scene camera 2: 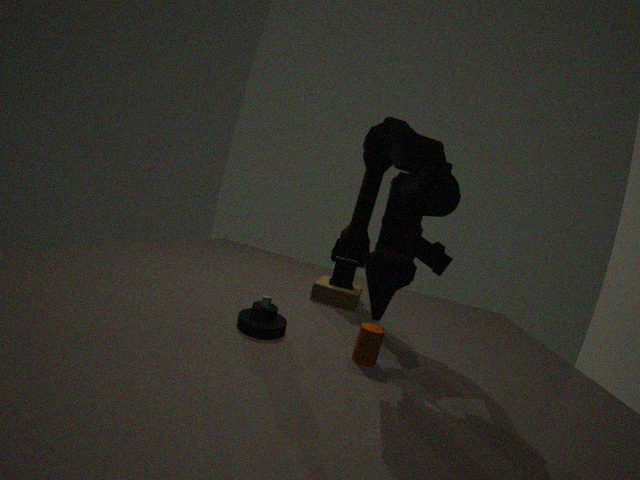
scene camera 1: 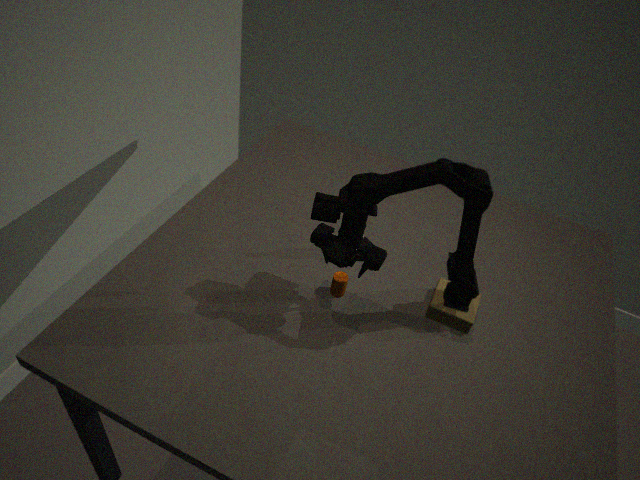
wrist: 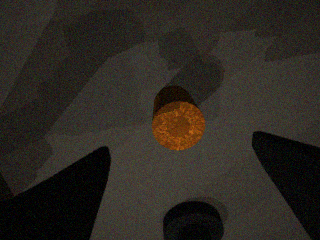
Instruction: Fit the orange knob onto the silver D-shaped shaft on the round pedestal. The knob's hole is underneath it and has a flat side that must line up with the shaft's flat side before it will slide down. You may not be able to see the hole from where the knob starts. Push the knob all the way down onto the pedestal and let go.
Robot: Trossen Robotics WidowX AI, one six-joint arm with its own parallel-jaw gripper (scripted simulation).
Scene:
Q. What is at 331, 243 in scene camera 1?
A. The gripper.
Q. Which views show the gripper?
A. Scene camera 2, scene camera 1 and the wrist view: all of them.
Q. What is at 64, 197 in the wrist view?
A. The gripper.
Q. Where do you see a round black pedestal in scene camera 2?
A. At 262, 321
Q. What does the gripper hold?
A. Nothing.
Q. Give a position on an orange knob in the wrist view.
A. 177, 124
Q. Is the gripper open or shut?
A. Open.

